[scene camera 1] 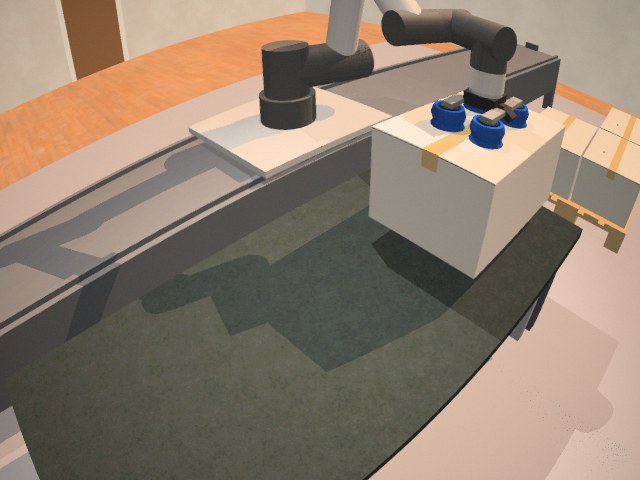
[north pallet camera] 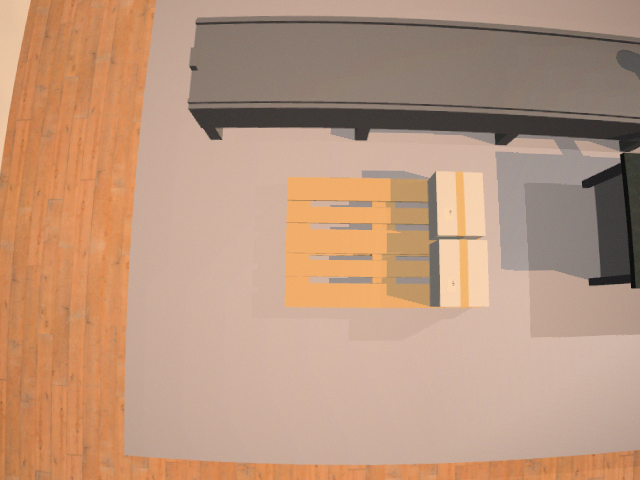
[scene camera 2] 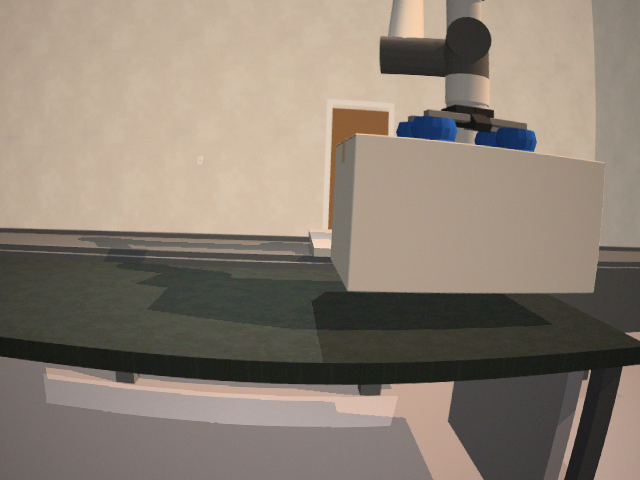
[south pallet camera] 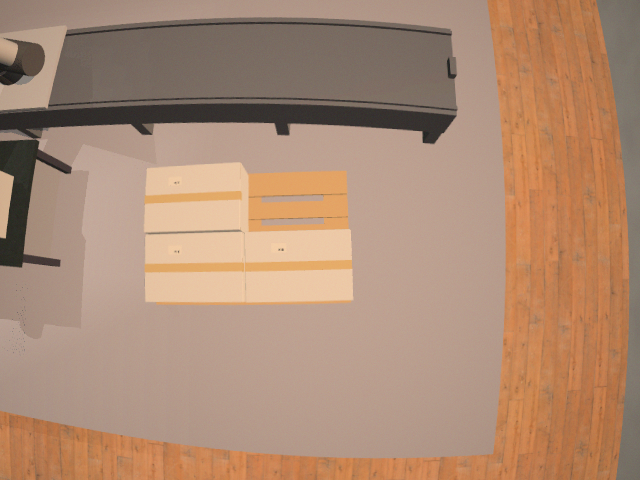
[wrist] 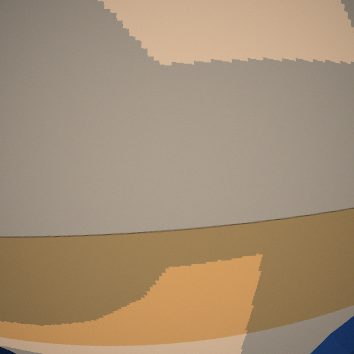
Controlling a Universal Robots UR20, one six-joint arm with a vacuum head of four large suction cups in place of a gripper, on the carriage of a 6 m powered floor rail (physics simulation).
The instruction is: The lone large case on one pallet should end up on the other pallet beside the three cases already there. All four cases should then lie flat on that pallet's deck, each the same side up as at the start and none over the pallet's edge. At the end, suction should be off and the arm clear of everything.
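Pixels of known places: hand, tool point: (wrist: pixel 179 249); arm's base, link origin: (scene camera 1: pixel 288 118).
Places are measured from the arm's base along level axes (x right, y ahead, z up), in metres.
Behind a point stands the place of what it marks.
Note:
The large case (scene camera 1: pixel 439 206) {x 0.325, y 0.998, z 0.199 m} (scene camera 2: pixel 475 217) {x 0.079, y 1.140, z 0.192 m} (south pallet camera: pixel 4 206) {x -0.241, y 0.954, z 0.085 m} (wrist: pixel 175 150) {x 0.033, y 0.990, z 0.333 m} hangs level and tape side up under my suction head (scene camera 1: pixel 481 117) {x 0.036, y 0.945, z 0.310 m} (scene camera 2: pixel 465 135), whose blue cups sit on its top. It is a little above the dark table (scene camera 1: pixel 206 387) {x 0.993, y 0.884, z -0.040 m} (scene camera 2: pixel 232 341) {x 0.533, y 1.208, z -0.040 m}, near the end towards the south pallet (south pallet camera: pixel 297 208) {x -1.960, y 0.820, z -0.425 m} (scene camera 1: pixel 589 211) {x -1.119, y 1.194, z -0.423 m}. Three large cases (south pallet camera: pixel 191 214) {x -1.391, y 0.931, z -0.132 m} (south pallet camera: pixel 193 286) {x -1.432, y 1.325, z -0.132 m} (south pallet camera: pixel 299 286) {x -2.009, y 1.290, z -0.133 m} lie flat on that pallet, with bare deck at the corner on the rail side. In the wrist view the cups show partly at the bottom corners.
The north pallet (north pallet camera: pixel 330 242) {x 3.229, y 1.007, z -0.426 m} carries two cases (north pallet camera: pixel 473 196) {x 2.400, y 0.754, z -0.215 m} (north pallet camera: pixel 478 273) {x 2.395, y 1.205, z -0.189 m} at its table-side end, its other deck boards bare. The arm's carriage plate (scene camera 1: pixel 232 139) {x 0.287, y -0.014, z 0.000 m} is on the floor rail (north pallet camera: pixel 361 62) (south pallet camera: pixel 258 62), which runs beside the table and both pallets.

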